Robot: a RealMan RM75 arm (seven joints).
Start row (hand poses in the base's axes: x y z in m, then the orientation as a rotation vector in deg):
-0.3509, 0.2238, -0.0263, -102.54, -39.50, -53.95
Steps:
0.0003, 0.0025, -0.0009, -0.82, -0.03, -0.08
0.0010, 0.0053, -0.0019, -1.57, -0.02, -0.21
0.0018, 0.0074, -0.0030, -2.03, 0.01, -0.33
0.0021, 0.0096, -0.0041, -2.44, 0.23, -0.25
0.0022, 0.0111, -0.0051, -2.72, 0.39, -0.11
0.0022, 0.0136, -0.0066, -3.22, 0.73, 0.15
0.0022, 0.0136, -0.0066, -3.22, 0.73, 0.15
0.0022, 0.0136, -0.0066, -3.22, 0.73, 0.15
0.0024, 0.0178, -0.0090, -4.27, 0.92, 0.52
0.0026, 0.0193, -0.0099, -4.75, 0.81, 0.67
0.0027, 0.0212, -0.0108, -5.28, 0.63, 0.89
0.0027, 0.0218, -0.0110, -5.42, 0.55, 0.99
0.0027, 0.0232, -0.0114, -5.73, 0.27, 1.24
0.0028, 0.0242, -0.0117, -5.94, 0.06, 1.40
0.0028, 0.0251, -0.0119, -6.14, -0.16, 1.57
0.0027, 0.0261, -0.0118, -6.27, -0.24, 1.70
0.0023, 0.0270, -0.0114, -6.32, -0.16, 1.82
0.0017, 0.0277, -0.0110, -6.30, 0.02, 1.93
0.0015, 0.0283, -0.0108, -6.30, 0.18, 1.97
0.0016, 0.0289, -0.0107, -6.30, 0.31, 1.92
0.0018, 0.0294, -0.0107, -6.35, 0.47, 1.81
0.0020, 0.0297, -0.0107, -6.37, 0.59, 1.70
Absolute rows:
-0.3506, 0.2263, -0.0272, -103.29, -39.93, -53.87
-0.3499, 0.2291, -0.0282, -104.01, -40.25, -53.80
-0.3491, 0.2312, -0.0293, -104.49, -40.40, -53.76
-0.3488, 0.2334, -0.0304, -104.89, -40.57, -53.42
-0.3487, 0.2349, -0.0314, -105.12, -40.75, -53.11
-0.3487, 0.2374, -0.0329, -105.54, -41.04, -52.51
-0.3487, 0.2374, -0.0329, -105.54, -41.04, -52.51
-0.3487, 0.2374, -0.0329, -105.54, -41.04, -52.51
-0.3485, 0.2416, -0.0353, -106.34, -41.84, -51.85
-0.3483, 0.2431, -0.0362, -106.64, -42.32, -51.76
-0.3482, 0.2450, -0.0371, -106.92, -42.93, -51.67
-0.3482, 0.2456, -0.0373, -106.97, -43.15, -51.64
-0.3482, 0.2470, -0.0377, -107.01, -43.72, -51.68
-0.3481, 0.2480, -0.0380, -107.03, -44.12, -51.73
-0.3481, 0.2489, -0.0382, -107.04, -44.52, -51.78
-0.3482, 0.2499, -0.0381, -107.05, -44.76, -51.74
-0.3486, 0.2508, -0.0377, -107.06, -44.84, -51.57
-0.3492, 0.2515, -0.0373, -107.05, -44.80, -51.33
-0.3494, 0.2521, -0.0371, -107.09, -44.73, -51.14
-0.3493, 0.2527, -0.0370, -107.16, -44.60, -51.05
-0.3491, 0.2532, -0.0370, -107.32, -44.44, -50.96
-0.3489, 0.2535, -0.0370, -107.43, -44.28, -50.92

